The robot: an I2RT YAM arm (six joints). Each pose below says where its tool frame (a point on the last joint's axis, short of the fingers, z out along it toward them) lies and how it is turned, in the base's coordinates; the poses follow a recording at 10 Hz.
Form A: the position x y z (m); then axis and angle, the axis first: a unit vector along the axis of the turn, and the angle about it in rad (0 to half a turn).
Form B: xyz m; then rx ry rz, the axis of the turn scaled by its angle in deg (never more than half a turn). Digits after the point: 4 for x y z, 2 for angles.
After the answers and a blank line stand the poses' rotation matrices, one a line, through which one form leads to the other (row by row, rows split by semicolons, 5 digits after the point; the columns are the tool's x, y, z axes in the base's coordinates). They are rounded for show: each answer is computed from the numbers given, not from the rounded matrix.
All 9 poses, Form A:
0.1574, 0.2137, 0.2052, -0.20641, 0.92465, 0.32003, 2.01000
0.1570, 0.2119, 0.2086, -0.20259, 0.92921, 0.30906, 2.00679
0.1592, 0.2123, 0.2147, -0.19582, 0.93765, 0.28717, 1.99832
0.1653, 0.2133, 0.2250, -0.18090, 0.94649, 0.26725, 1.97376
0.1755, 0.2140, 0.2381, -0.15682, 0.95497, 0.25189, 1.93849
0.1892, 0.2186, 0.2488, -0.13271, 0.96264, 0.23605, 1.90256
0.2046, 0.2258, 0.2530, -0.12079, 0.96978, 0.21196, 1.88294
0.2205, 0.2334, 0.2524, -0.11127, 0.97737, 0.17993, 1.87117
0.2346, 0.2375, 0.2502, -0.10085, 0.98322, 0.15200, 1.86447
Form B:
0.1574, 0.2137, 0.2052, -23.77, 106.49, 36.86
0.1570, 0.2119, 0.2086, -23.29, 106.84, 35.54
0.1592, 0.2123, 0.2147, -22.42, 107.36, 32.88
0.1653, 0.2133, 0.2250, -20.46, 107.04, 30.22
0.1755, 0.2140, 0.2381, -17.42, 106.07, 27.98
0.1892, 0.2186, 0.2488, -14.47, 104.94, 25.73
0.2046, 0.2258, 0.2530, -13.03, 104.62, 22.87
0.2205, 0.2334, 0.2524, -11.93, 104.78, 19.29
0.2346, 0.2375, 0.2502, -10.77, 105.03, 16.24

-0.36450 -0.56167 0.74275; 0.01764 0.79331 0.60856; -0.93104 0.23492 -0.27925
-0.36394 -0.54790 0.75323; 0.01240 0.80577 0.59210; -0.93134 0.22483 -0.28645
-0.36037 -0.52106 0.77371; 0.00158 0.82910 0.55910; -0.93281 0.20271 -0.29796
-0.34659 -0.48421 0.80338; 0.00748 0.85501 0.51856; -0.93799 0.18573 -0.29271
-0.32603 -0.43864 0.83743; 0.03146 0.88031 0.47335; -0.94484 0.18068 -0.27321
-0.30236 -0.39254 0.86861; 0.05382 0.90278 0.42671; -0.95167 0.17577 -0.25184
-0.28803 -0.35483 0.88946; 0.04860 0.92220 0.38364; -0.95639 0.15373 -0.24837
-0.27983 -0.31280 0.90766; 0.03095 0.94200 0.33418; -0.95955 0.12160 -0.25392
-0.27636 -0.27335 0.92136; 0.01763 0.95709 0.28924; -0.96089 0.09618 -0.25968

